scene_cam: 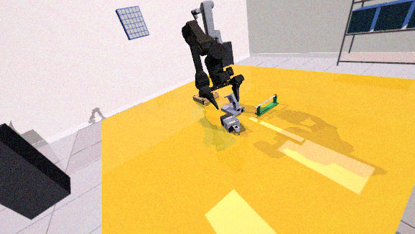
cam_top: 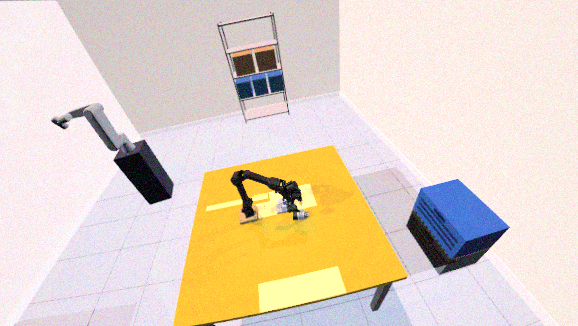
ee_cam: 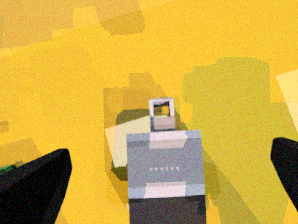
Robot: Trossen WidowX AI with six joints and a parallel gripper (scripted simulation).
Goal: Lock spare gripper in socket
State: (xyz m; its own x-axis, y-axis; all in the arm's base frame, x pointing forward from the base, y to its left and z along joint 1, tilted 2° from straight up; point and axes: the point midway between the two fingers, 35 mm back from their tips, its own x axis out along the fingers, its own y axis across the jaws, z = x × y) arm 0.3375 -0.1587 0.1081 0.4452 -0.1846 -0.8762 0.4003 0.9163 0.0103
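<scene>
The spare gripper lies 10 mm behind my gripper tip and 100 mm below it. Round my gripper tip: green cradle 50 mm ahead, 210 mm to the left, 100 mm below; mount 90 mm behind, 130 mm to the left, 70 mm below.
</scene>
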